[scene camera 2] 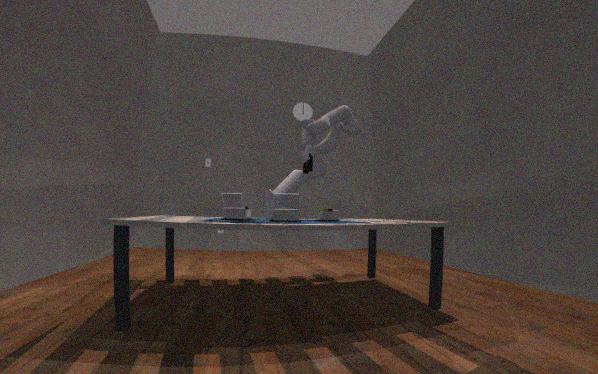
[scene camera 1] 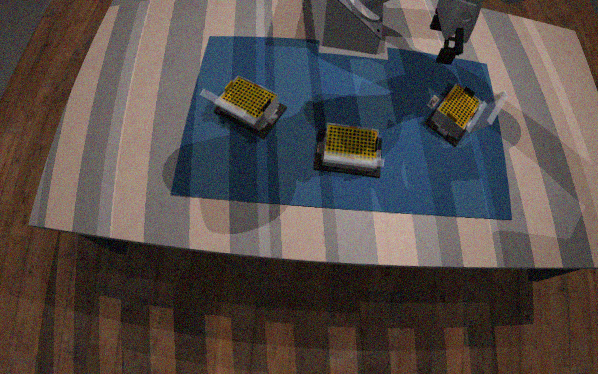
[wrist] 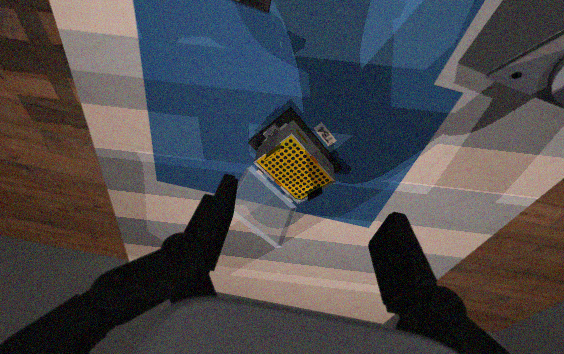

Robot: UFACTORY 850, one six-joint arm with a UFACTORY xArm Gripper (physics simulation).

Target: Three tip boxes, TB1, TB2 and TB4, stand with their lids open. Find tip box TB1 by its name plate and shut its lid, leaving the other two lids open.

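Three tip boxes with yellow racks stand on the blue mat (scene camera 1: 400,200) with their clear lids open. The right box (scene camera 1: 459,106) (scene camera 2: 329,215) (wrist: 295,167) has a name plate (scene camera 1: 433,101) (wrist: 325,134) that reads TB4; its lid (scene camera 1: 496,107) (wrist: 265,210) stands out on the side away from the plate. The left box (scene camera 1: 247,97) (scene camera 2: 233,214) and the middle box (scene camera 1: 352,142) (scene camera 2: 285,215) show no readable plate, so I cannot tell which is TB1. My gripper (scene camera 1: 451,47) (scene camera 2: 308,164) (wrist: 308,211) is open and empty, high above the table behind the TB4 box.
The striped table (scene camera 1: 250,220) (scene camera 2: 150,219) (wrist: 305,295) carries the mat. The arm's base (scene camera 1: 352,35) stands at the mat's back edge, between the left and right boxes. A dark base corner (wrist: 257,4) of another box shows at the wrist view's top edge.
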